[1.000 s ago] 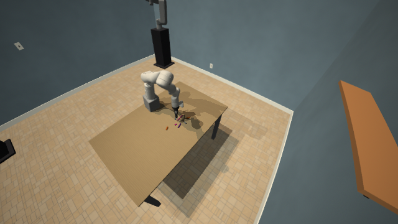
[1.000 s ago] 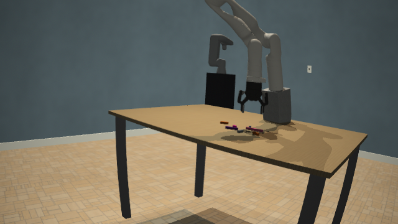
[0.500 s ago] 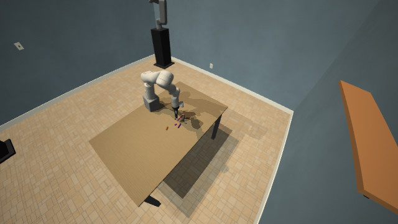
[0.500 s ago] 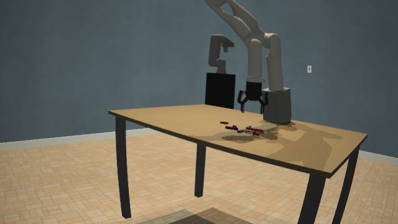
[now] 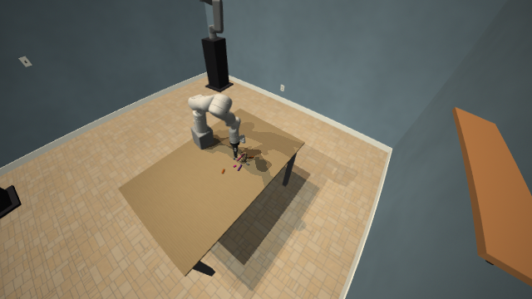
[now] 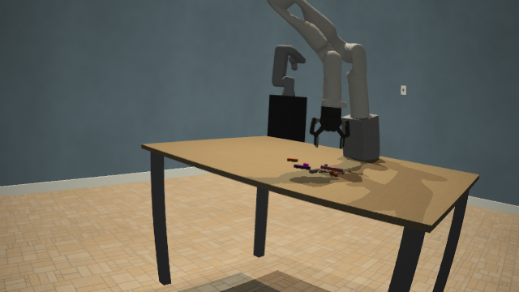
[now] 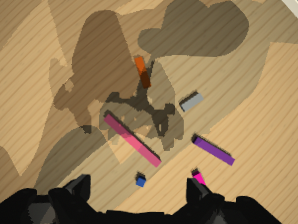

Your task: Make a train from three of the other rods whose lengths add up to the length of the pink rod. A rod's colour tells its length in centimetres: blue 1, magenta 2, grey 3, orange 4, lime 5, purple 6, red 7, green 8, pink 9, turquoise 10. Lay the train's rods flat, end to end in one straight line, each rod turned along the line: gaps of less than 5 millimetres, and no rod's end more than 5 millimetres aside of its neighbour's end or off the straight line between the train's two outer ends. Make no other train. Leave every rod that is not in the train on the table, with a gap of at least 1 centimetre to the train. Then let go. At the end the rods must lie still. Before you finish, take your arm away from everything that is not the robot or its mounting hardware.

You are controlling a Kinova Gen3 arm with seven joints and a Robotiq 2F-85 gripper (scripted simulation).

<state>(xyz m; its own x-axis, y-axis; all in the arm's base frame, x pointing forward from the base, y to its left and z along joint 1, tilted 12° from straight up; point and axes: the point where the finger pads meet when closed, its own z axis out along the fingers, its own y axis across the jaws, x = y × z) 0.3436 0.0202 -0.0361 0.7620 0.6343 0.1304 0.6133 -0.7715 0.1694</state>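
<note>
Now: hand 70 mm above the blue rod, 10 mm to the left of it and 10 mm past it. From my hand the other things lie so: pink rod: 70 mm below, 30 mm to the left, 20 mm ahead; then purple rod: 80 mm ahead, 70 mm below, 60 mm to the right; then magenta rod: 70 mm to the right, 70 mm below, 40 mm ahead.
</note>
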